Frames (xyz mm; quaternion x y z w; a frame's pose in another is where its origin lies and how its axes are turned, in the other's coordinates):
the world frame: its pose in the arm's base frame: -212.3 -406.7 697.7 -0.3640 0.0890 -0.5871 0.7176
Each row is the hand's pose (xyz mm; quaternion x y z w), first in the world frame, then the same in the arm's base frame.
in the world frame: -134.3 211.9 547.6 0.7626 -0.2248 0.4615 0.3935
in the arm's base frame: 216.9 -46.3 918.4 0.3131 -0.4060 0.1141 0.8509
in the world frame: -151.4 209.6 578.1 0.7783 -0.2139 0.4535 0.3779
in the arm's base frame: 227.0 -18.2 936.7 0.3357 -0.4117 0.1122 0.8398
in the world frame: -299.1 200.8 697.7 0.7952 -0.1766 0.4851 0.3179
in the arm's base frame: 243.0 165.4 984.0 0.3944 -0.3887 0.1550 0.8181
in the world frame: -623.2 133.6 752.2 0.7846 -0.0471 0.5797 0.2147
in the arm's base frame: 125.4 479.2 968.2 0.5088 -0.2643 0.2373 0.7842
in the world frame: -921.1 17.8 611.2 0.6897 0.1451 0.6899 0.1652
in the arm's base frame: -130.7 685.3 850.1 0.5814 -0.0350 0.2839 0.7617
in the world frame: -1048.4 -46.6 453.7 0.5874 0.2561 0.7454 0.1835
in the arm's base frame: -305.8 732.0 739.0 0.5714 0.1266 0.2817 0.7603
